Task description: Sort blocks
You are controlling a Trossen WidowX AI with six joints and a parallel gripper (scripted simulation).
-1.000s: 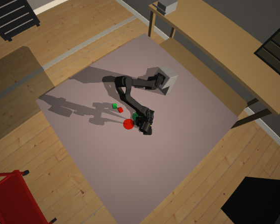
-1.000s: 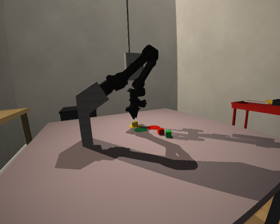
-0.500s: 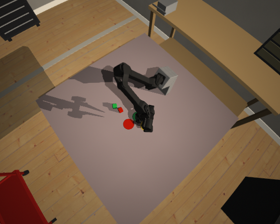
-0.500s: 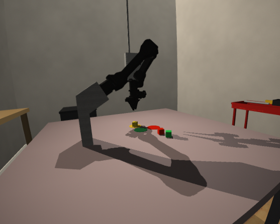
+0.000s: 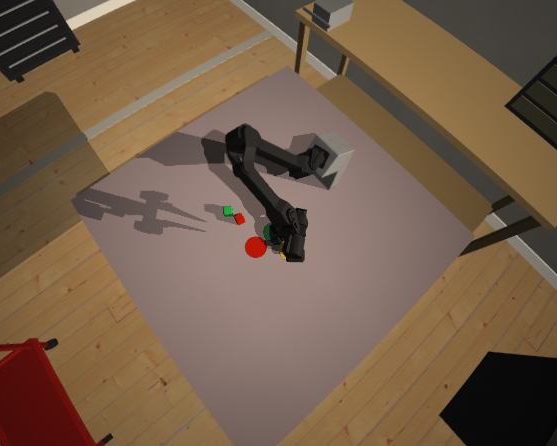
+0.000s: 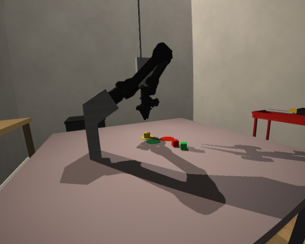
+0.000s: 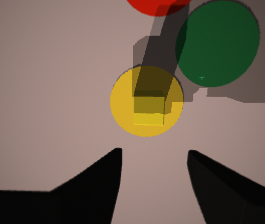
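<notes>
My hand is 10 mm past the red block, 250 mm to the left of it and 140 mm above it. The rest, counted from my hand: yellow block: 140 mm below; green circle: 40 mm behind, 90 mm to the right, 160 mm below; yellow circle: 160 mm below.
</notes>
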